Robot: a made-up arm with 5 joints.
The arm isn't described. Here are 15 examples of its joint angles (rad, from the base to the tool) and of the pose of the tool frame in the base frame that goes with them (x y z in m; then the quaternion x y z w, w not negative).
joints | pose
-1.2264 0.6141 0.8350 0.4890 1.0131 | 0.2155 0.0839 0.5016 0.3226 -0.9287 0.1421 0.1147
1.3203 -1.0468 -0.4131 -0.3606 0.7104 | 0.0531 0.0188 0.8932 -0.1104 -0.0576 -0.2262 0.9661
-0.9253 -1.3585 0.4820 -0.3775 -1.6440 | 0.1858 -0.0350 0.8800 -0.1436 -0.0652 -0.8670 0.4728
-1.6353 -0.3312 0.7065 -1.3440 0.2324 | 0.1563 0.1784 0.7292 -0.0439 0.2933 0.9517 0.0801
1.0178 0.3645 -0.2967 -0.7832 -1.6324 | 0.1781 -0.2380 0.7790 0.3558 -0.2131 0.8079 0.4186
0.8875 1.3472 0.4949 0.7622 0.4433 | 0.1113 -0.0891 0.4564 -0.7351 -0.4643 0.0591 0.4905
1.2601 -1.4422 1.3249 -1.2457 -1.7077 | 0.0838 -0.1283 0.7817 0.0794 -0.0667 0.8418 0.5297
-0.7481 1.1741 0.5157 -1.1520 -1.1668 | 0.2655 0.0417 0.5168 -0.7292 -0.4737 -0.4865 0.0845
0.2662 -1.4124 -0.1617 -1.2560 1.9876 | 0.0092 -0.0614 0.8456 0.0443 -0.5872 -0.2707 0.7616
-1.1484 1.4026 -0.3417 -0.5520 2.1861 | 0.2792 0.1582 0.5233 -0.6656 0.5482 0.1334 0.4885
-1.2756 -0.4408 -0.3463 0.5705 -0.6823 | 0.2076 0.0975 0.8943 -0.2942 -0.5532 -0.7648 0.1499
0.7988 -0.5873 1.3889 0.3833 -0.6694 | 0.2167 -0.1922 0.6070 0.9802 0.0503 0.1265 0.1441
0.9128 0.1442 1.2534 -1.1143 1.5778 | 0.1569 -0.1751 0.5576 0.3500 0.7192 -0.2664 0.5378
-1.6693 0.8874 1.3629 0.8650 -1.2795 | 0.1807 -0.0346 0.4885 0.3988 0.5950 -0.5386 0.4436
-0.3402 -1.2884 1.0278 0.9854 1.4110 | 0.2887 -0.0229 0.7548 -0.0821 0.9082 0.1016 0.3977
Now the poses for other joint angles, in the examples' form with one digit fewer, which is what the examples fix.
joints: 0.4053 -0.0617 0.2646 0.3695 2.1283
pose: 0.309 -0.179 0.708 -0.067 0.875 -0.222 0.424
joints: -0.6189 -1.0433 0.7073 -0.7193 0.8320
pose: 0.260 0.018 0.825 0.015 0.254 0.607 0.753
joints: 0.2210 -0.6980 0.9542 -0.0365 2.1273
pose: 0.303 -0.134 0.712 -0.130 0.769 -0.237 0.579
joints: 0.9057 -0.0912 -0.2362 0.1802 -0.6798
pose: 0.205 -0.211 0.838 0.653 -0.005 0.472 0.592
